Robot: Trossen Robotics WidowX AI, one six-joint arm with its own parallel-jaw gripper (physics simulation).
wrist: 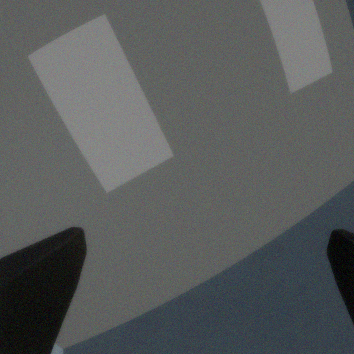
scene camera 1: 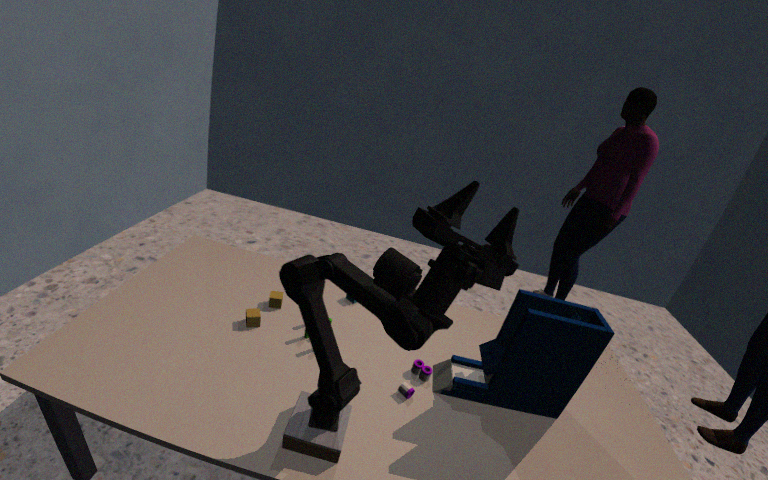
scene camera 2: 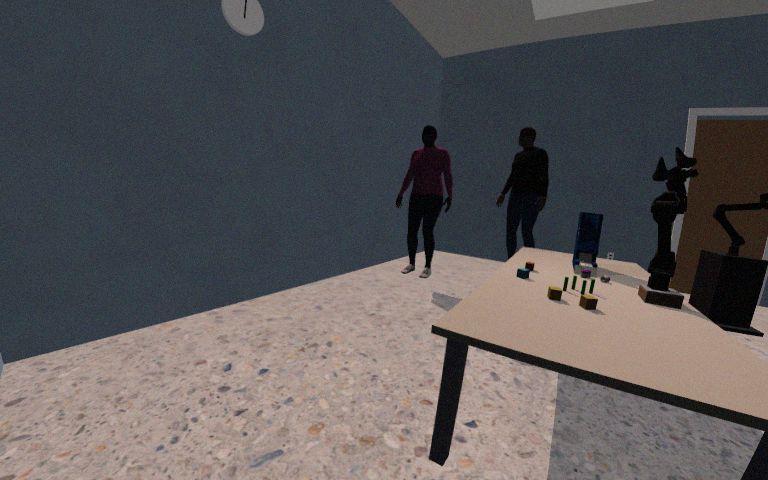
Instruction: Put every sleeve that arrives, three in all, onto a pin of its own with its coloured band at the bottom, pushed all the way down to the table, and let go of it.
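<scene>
Two sleeves [scene camera 1: 417, 366] [scene camera 1: 425, 373] stand upright side by side in front of the blue chute, purple bands at the top. A third sleeve [scene camera 1: 406, 390] [scene camera 2: 605, 278] lies on its side nearby, its purple band towards the lower right in scene camera 1. Several thin green pins [scene camera 2: 574, 282] [scene camera 2: 592, 285] stand upright on the table; in scene camera 1 the arm hides most of them, and parts of a green pin [scene camera 1: 306, 332] show beside it. No sleeve shows on the pins. My gripper [scene camera 1: 495, 196] [scene camera 2: 669, 153] [wrist: 211, 243] is open and empty, high above the table, pointing upwards.
The tall blue chute [scene camera 1: 543, 362] [scene camera 2: 589, 234] stands beyond the sleeves. Yellow cubes [scene camera 1: 275, 300] [scene camera 1: 253, 318] [scene camera 2: 554, 293] [scene camera 2: 588, 302] lie near the pins. A teal cube [scene camera 2: 522, 273] and a red cube [scene camera 2: 529, 266] lie farther back. People stand beyond the table.
</scene>
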